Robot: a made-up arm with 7 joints.
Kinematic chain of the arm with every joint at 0, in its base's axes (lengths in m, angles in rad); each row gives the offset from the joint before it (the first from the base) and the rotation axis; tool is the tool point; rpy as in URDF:
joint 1: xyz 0 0 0.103 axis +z
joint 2: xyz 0 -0.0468 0.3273 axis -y
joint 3: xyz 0 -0.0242 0.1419 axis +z
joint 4: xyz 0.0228 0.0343 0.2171 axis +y
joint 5: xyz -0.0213 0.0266 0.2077 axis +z
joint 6: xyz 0 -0.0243 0.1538 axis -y
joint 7: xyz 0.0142 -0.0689 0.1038 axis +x
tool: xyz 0 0 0 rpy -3.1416 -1.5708 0
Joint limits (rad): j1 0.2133..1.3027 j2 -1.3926..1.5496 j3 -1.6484..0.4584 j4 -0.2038..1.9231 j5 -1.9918..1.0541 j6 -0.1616..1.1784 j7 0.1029..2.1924
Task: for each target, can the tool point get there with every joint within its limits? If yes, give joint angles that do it. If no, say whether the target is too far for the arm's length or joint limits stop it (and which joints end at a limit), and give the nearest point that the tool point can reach.
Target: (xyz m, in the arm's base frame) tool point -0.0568 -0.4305 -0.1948
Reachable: no: joint limits stop it (at a limit: joint 1, joint 2, joint 4, joint 5, joint 6) | nearest point 0.2500 -0.2384 0.0841 | short by 0.457 m
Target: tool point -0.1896 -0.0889 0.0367
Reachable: no: joint limits stop it (at a limit: joint 1, joint 2, joint 3, joint 4, joint 5, joint 6) | nearest point -0.1001 0.2271 0.0916 | short by 0.333 m
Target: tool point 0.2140 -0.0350 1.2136
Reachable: yes | joints 0.6072 0.0808 -0.2101 0.4305 0.7995 0.5246 0.7104
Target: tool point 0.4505 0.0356 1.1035
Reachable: yes | joints 0.3132 -0.4778 0.1563 0.2731 0.2308 0.8807 0.9564
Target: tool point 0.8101 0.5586 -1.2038
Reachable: no: too far | nearest point 0.4396 0.3031 0.0134 | short by 1.298 m
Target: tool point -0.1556 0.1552 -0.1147
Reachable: no: joint limits stop it (at a limit: joint 1, joint 2, joint 4, joint 5) | nearest point -0.0576 0.2250 0.0658 | short by 0.217 m
